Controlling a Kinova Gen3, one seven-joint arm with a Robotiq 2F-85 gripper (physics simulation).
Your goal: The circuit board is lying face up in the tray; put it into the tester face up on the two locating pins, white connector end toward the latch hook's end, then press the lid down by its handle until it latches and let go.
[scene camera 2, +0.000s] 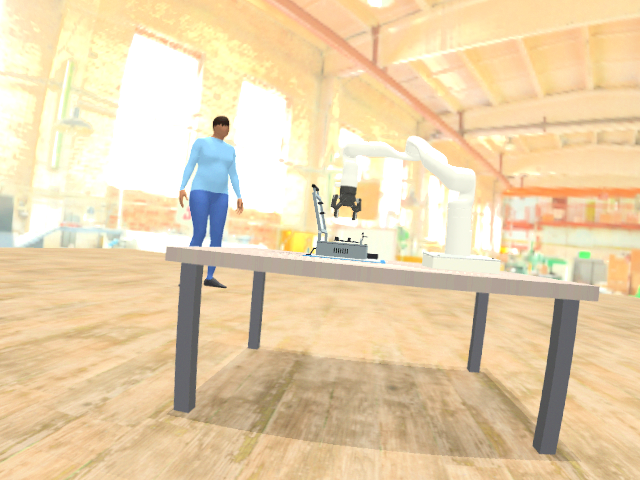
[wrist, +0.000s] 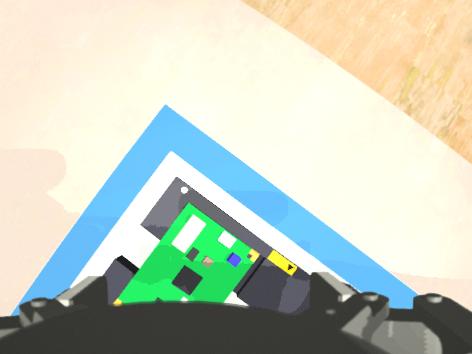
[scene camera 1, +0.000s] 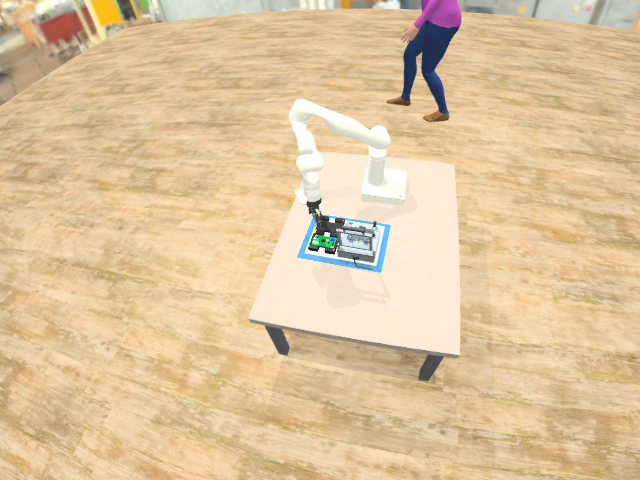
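Seen in the pictures: gripper, between the fingertips: (scene camera 2: 345,219) (wrist: 209,298) (scene camera 1: 314,219); arm's base, origin of its link: (scene camera 2: 456,254) (scene camera 1: 374,179).
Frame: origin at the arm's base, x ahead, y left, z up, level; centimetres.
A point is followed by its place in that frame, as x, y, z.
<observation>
The green circuit board (scene camera 1: 323,241) @[46.0, -19.1, -2.7] (wrist: 170,265) @[47.1, -19.6, -2.8] lies face up in the dark tray (scene camera 1: 333,226) @[34.7, -16.5, -3.7] (wrist: 162,207) @[50.3, -23.0, -2.7]. In the wrist view its long white connector (wrist: 189,233) @[47.3, -22.6, -1.9] is toward the tray's upper-left end. The grey tester (scene camera 1: 356,254) @[52.4, -1.8, -0.8] (scene camera 2: 336,250) @[45.4, 6.9, -2.5] stands beside the tray. Its lid (scene camera 2: 319,214) @[54.1, -2.9, 10.9] is raised, with the dark handle (scene camera 2: 314,186) @[56.4, 2.2, 21.0] at the top. A small upright part, apparently the latch hook (scene camera 2: 363,236) @[36.1, 5.1, 3.5], stands at the other end. My gripper (scene camera 1: 318,225) @[45.0, -22.4, 11.1] (scene camera 2: 345,215) @[45.0, -22.4, 11.1] is open and empty, above the tray area. The locating pins are too small to make out.
A blue-bordered white mat (scene camera 1: 305,254) @[53.3, -26.5, -5.3] (wrist: 125,165) @[55.3, -23.9, -5.3] lies under tray and tester. A yellow marker (wrist: 282,262) @[39.9, -24.8, -2.7] is on the tray's edge. A black cable (scene camera 1: 361,265) @[55.0, 1.0, -5.3] runs from the tester. The arm's base (scene camera 1: 385,186) @[4.0, 6.4, -0.4] (scene camera 2: 460,261) @[2.7, 17.3, -2.3] stands on the table (scene camera 1: 413,289) @[63.8, 25.7, -5.5] (scene camera 2: 392,273) @[27.7, 46.3, -6.7]. People stand away from the table.
</observation>
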